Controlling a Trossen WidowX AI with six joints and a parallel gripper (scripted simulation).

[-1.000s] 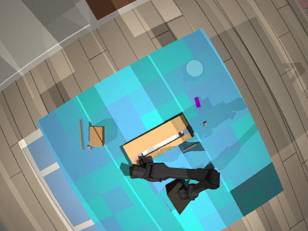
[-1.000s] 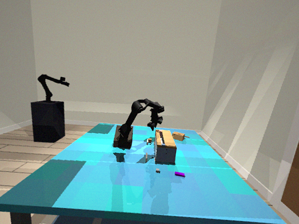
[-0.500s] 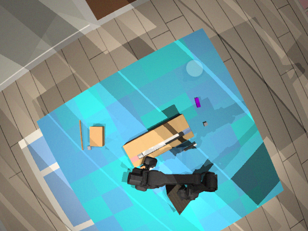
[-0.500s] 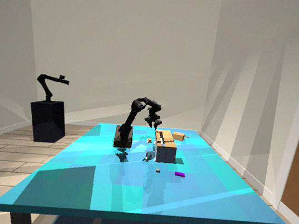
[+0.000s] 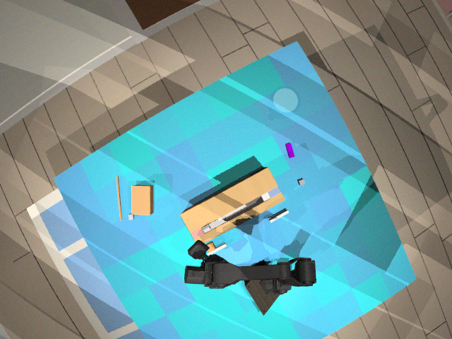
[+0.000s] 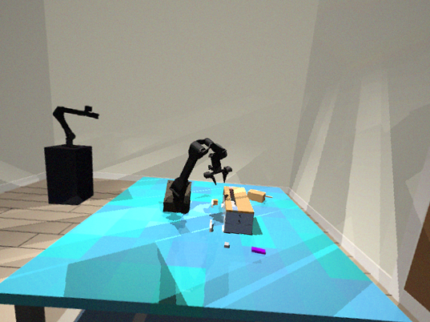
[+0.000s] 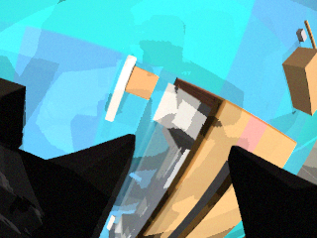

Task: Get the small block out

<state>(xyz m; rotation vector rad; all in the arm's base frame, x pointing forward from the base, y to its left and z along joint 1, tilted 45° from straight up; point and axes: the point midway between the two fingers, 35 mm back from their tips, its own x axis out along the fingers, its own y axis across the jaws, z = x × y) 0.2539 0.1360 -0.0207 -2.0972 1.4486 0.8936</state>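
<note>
Right now my gripper tip is 14 cm above the brown block, 2 cm past it and 1 cm to the right of it. Also, from my gripper tip: long tan-topped box (16 cm to the right, 9 cm below, 5 cm ahead); then small tan box (30 cm ahead, 15 cm to the left, 12 cm below); then thin stick (37 cm ahead, 25 cm to the left, 15 cm below).
</note>
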